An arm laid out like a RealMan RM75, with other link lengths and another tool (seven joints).
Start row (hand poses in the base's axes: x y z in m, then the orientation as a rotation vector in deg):
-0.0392 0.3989 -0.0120 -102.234 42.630 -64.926
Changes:
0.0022 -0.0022 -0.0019 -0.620 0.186 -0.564
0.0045 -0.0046 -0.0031 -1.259 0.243 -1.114
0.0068 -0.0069 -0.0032 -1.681 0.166 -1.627
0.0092 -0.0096 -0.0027 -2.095 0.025 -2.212
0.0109 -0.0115 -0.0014 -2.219 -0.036 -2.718
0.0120 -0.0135 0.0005 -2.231 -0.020 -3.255
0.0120 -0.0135 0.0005 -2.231 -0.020 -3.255
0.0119 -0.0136 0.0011 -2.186 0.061 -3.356
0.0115 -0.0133 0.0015 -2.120 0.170 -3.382
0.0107 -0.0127 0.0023 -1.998 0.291 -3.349
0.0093 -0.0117 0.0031 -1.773 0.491 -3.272
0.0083 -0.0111 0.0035 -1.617 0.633 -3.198
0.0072 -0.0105 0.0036 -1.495 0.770 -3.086
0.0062 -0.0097 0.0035 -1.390 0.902 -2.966
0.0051 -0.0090 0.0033 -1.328 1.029 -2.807
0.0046 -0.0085 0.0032 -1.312 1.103 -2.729
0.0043 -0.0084 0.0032 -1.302 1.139 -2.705
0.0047 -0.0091 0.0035 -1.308 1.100 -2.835
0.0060 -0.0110 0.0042 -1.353 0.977 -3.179
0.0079 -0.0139 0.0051 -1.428 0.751 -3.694
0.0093 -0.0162 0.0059 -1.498 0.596 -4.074
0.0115 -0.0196 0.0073 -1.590 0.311 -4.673
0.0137 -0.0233 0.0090 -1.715 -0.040 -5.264
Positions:
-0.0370 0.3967 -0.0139 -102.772 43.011 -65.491
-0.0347 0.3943 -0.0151 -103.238 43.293 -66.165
-0.0324 0.3920 -0.0152 -103.436 43.557 -66.803
-0.0300 0.3893 -0.0147 -103.567 43.856 -67.538
-0.0283 0.3874 -0.0134 -103.525 44.258 -67.993
-0.0272 0.3854 -0.0115 -103.436 44.786 -68.341
-0.0272 0.3854 -0.0115 -103.436 44.786 -68.341
-0.0273 0.3853 -0.0109 -103.434 44.954 -68.316
-0.0277 0.3856 -0.0105 -103.450 45.075 -68.207
-0.0285 0.3862 -0.0097 -103.439 45.170 -68.016
-0.0299 0.3872 -0.0089 -103.406 45.316 -67.674
-0.0309 0.3878 -0.0085 -103.390 45.398 -67.420
-0.0320 0.3884 -0.0084 -103.406 45.426 -67.165
-0.0330 0.3892 -0.0085 -103.434 45.434 -66.918
-0.0341 0.3899 -0.0087 -103.502 45.383 -66.674
-0.0346 0.3904 -0.0088 -103.556 45.358 -66.552
-0.0349 0.3905 -0.0088 -103.577 45.361 -66.501
-0.0345 0.3898 -0.0085 -103.529 45.462 -66.622
-0.0332 0.3879 -0.0078 -103.411 45.704 -66.975
-0.0313 0.3850 -0.0069 -103.210 46.038 -67.543
-0.0299 0.3827 -0.0061 -103.081 46.285 -67.960
-0.0277 0.3793 -0.0047 -102.831 46.658 -68.640
-0.0255 0.3756 -0.0030 -102.561 46.967 -69.387

